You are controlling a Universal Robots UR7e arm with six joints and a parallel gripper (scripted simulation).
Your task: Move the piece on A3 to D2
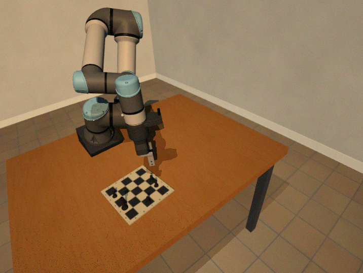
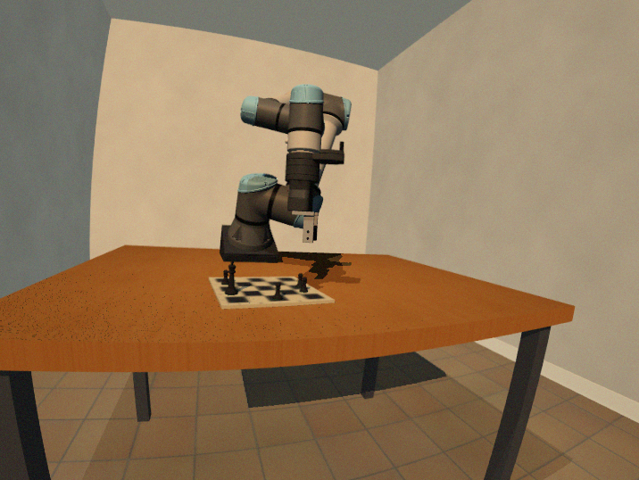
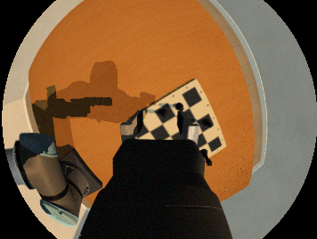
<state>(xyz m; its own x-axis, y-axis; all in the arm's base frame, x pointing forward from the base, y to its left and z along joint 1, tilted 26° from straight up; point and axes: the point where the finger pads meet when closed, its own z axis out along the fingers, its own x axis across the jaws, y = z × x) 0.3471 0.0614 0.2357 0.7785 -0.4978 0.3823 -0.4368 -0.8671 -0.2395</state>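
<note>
Right now my hand is 10 cm to the left of the chessboard and 12 cm above it. Also, from my hand: tall chess piece (4 cm ahead, 17 cm to the right, 9 cm below).
</note>
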